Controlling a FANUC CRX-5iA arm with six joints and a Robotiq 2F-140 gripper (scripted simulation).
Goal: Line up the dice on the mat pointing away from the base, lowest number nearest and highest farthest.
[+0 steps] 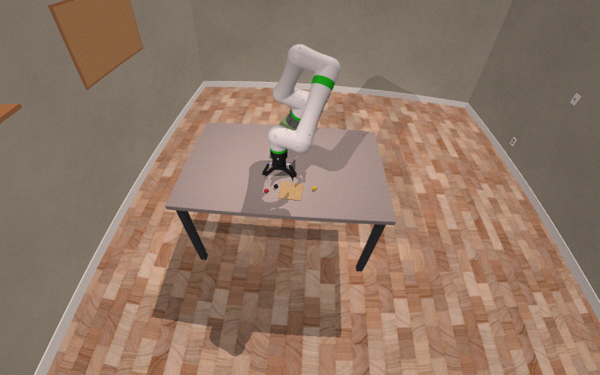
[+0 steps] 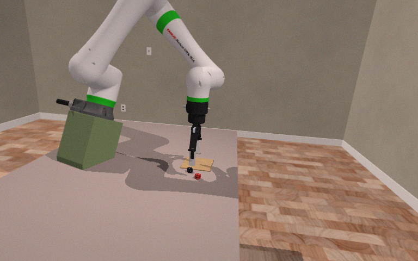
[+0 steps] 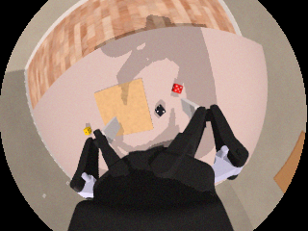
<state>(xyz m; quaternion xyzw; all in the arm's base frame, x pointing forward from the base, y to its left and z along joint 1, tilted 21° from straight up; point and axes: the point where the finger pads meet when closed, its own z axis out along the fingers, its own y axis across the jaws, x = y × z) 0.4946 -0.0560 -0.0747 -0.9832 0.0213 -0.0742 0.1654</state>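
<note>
The yellow die is 10 mm behind my hand, 220 mm to the left of it and 50 mm below it. Also, from my hand: red die 30 mm ahead, 80 mm to the right, 50 mm below; tan mat 10 mm ahead, 70 mm to the left, 60 mm below; black die 10 mm behind, 20 mm to the right, 50 mm below.
</note>
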